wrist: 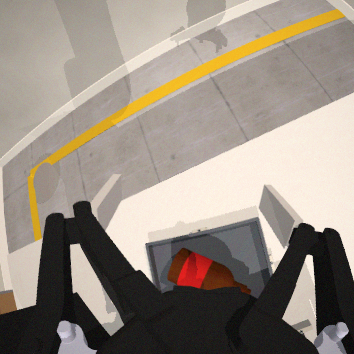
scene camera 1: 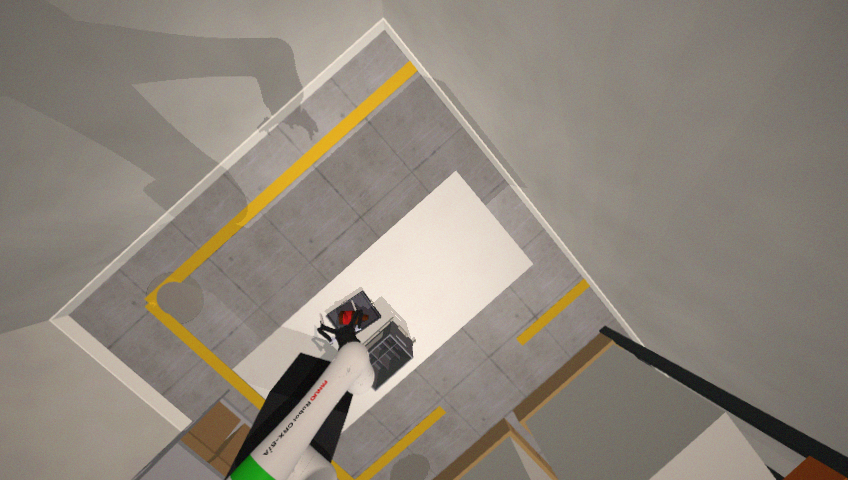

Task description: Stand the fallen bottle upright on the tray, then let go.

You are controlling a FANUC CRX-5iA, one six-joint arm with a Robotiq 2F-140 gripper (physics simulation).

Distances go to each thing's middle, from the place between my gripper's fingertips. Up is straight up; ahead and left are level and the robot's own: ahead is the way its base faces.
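The brown bottle (wrist: 187, 268) now has my gripper 7 cm past it, 12 cm to the left of it and 22 cm above it.
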